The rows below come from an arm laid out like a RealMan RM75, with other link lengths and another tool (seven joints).
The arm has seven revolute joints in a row. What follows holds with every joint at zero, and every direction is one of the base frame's. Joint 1 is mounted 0.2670 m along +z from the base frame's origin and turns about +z. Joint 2 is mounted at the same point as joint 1 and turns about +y. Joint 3 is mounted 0.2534 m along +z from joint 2 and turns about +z. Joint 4 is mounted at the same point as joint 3 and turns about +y. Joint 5 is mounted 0.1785 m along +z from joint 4 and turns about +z. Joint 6 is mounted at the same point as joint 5 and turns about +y. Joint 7 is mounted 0.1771 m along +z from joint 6 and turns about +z. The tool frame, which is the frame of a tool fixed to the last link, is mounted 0.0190 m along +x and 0.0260 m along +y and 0.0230 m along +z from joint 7; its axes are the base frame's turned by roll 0.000, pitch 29.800 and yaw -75.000 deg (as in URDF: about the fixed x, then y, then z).
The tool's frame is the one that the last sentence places.
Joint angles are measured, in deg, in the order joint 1, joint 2, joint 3, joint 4, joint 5, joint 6, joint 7. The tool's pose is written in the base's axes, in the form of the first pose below.
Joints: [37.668 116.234 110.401 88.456 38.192 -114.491 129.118]
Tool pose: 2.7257, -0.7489, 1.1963, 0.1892, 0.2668, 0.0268
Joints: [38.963 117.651 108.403 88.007 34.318 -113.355 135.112]
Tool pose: 2.6906, -0.8099, 1.1466, 0.1857, 0.2705, 0.0177
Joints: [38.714 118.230 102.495 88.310 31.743 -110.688 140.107]
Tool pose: 2.6158, -0.8598, 1.1847, 0.1873, 0.2706, 0.0059
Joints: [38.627 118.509 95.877 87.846 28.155 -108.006 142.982]
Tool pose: 2.4858, -0.8979, 1.3053, 0.1944, 0.2713, -0.0039
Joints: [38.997 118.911 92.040 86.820 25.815 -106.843 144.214]
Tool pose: 2.3913, -0.9033, 1.3949, 0.1988, 0.2707, -0.0101
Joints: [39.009 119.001 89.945 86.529 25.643 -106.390 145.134]
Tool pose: 2.3604, -0.8954, 1.4247, 0.1995, 0.2682, -0.0141
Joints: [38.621 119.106 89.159 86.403 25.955 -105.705 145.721]
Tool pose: 2.3672, -0.8944, 1.4160, 0.1999, 0.2665, -0.0174
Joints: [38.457 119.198 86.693 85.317 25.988 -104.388 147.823]
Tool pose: 2.3459, -0.8969, 1.4191, 0.2021, 0.2636, -0.0243
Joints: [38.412 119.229 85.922 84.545 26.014 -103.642 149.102]
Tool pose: 2.3433, -0.9053, 1.4055, 0.2033, 0.2629, -0.0275
